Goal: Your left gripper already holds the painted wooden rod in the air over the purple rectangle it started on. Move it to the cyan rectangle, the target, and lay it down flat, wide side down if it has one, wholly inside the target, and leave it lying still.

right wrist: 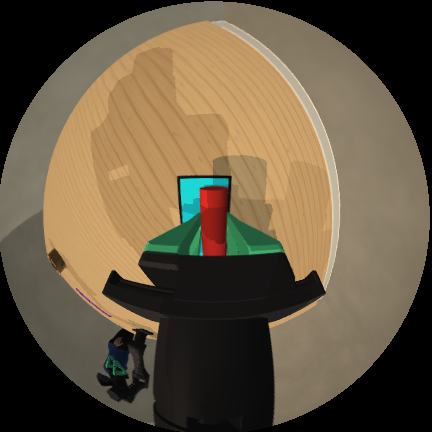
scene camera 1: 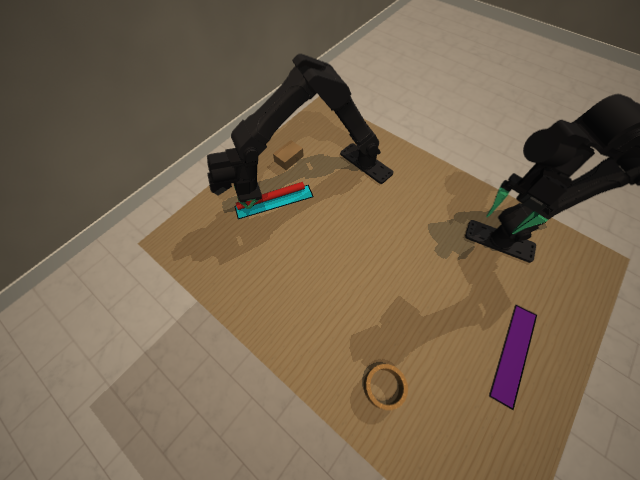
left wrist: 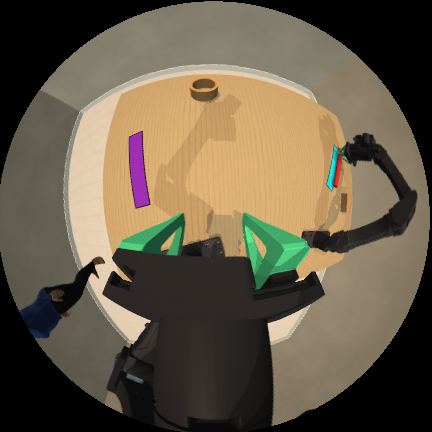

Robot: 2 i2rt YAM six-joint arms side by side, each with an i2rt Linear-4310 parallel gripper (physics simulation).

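Pixels of known places: left gripper, fingertip midpoint: (right wrist: 112, 357) (scene camera 1: 499, 224) (left wrist: 213, 217); right gripper, fingertip midpoint: (right wrist: 213, 216) (scene camera 1: 247, 205) (left wrist: 337, 154); left arm's base at its link origin: (right wrist: 141, 330) (scene camera 1: 499, 241) (left wrist: 191, 253); right arm's base at its link origin: (scene camera 1: 366, 163) (left wrist: 315, 238).
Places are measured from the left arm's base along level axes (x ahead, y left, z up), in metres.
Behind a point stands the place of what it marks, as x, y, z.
Observation:
The red rod (scene camera 1: 284, 189) {0.134, -0.680, 0.034} (left wrist: 338, 172) {0.138, -0.681, 0.034} (right wrist: 214, 200) {0.245, -0.788, 0.032} lies lengthwise along one long side of the cyan rectangle (scene camera 1: 279, 200) {0.161, -0.689, 0.001} (left wrist: 332, 167) {0.164, -0.685, 0.001} (right wrist: 189, 192) {0.262, -0.770, 0.001}, covering its upper edge in scene camera 1. Whether it touches the table is hard to tell. My right gripper (scene camera 1: 249, 204) {0.227, -0.771, 0.009} (left wrist: 337, 154) {0.227, -0.771, 0.009} (right wrist: 213, 216) {0.227, -0.771, 0.009} is shut on the rod near the end at the left of scene camera 1. My left gripper (scene camera 1: 500, 224) {0.131, -0.096, 0.229} (left wrist: 213, 217) {0.131, -0.096, 0.229} is open and empty, high above its own arm's base. The purple rectangle (scene camera 1: 513, 356) {0.325, 0.092, 0.001} (left wrist: 139, 170) {0.298, 0.085, 0.001} is bare.
A brown block (scene camera 1: 288, 156) {0.007, -0.735, 0.040} (left wrist: 343, 202) {-0.008, -0.720, 0.020} lies beyond the rod, near the right arm. An orange-brown ring (scene camera 1: 385, 406) {0.576, -0.173, 0.050} (left wrist: 204, 95) {0.489, -0.176, 0.029} lies at the bottom middle of scene camera 1. A person (left wrist: 42, 312) shows off the table in the left wrist view.

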